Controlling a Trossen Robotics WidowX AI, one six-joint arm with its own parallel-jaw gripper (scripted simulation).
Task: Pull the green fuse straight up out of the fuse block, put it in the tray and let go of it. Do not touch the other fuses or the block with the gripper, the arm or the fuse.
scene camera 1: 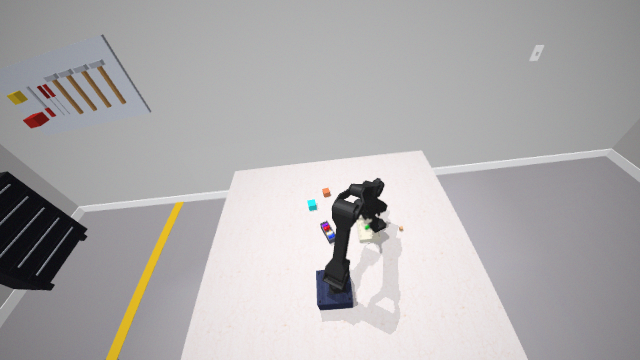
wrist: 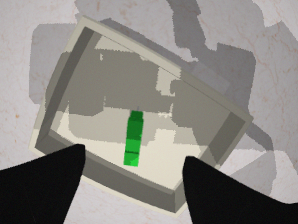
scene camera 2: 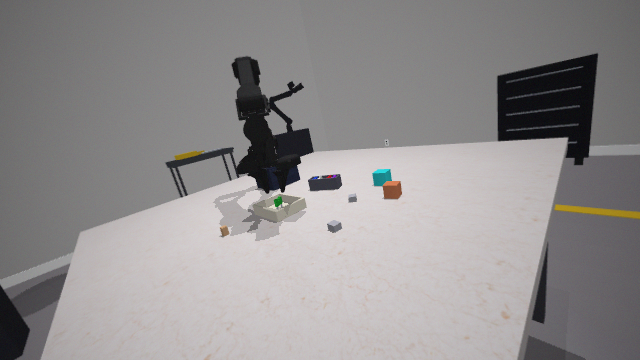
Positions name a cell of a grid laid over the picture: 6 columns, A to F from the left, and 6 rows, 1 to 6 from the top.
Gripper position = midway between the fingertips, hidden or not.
In view: the gripper (scene camera 2: C4), a green fuse (wrist: C4) and a tray (scene camera 2: C4).
The gripper shows as well in the wrist view (wrist: C5). The tray also shows in the wrist view (wrist: C3).
